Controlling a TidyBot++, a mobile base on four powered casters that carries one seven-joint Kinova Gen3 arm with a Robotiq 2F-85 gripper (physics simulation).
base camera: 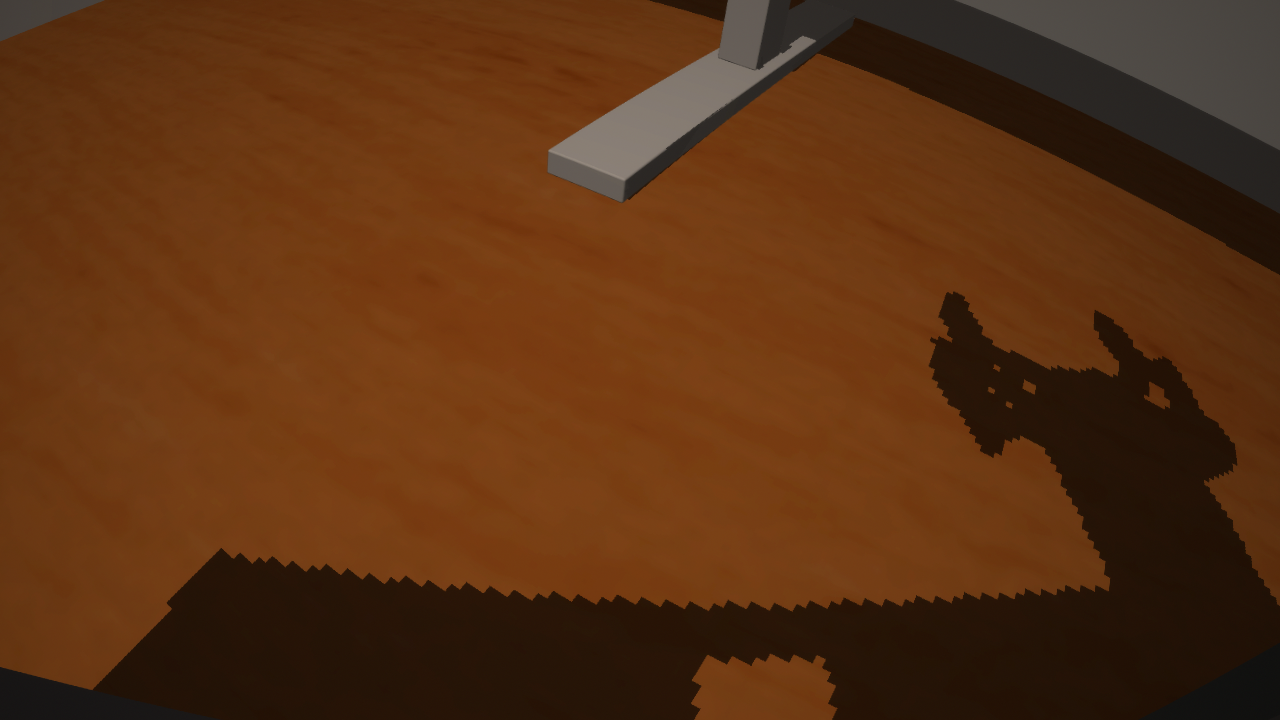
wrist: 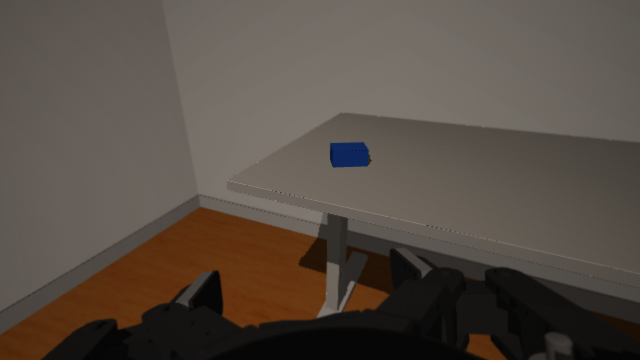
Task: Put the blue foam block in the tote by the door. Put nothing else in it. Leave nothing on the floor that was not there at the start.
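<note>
The blue foam block lies on the table near its left end in the wrist view. My gripper is open and empty, its two fingers wide apart at the bottom of the wrist view. The block is beyond the fingertips and apart from them. The gripper itself does not show in the base camera view, where a shadow with two finger shapes falls on the floor at the right. The tote and the door do not show in either view.
The table's leg stands on a long flat foot that reaches out over the wooden floor. A wall stands behind the table and another wall at the left; they meet in a corner left of the table.
</note>
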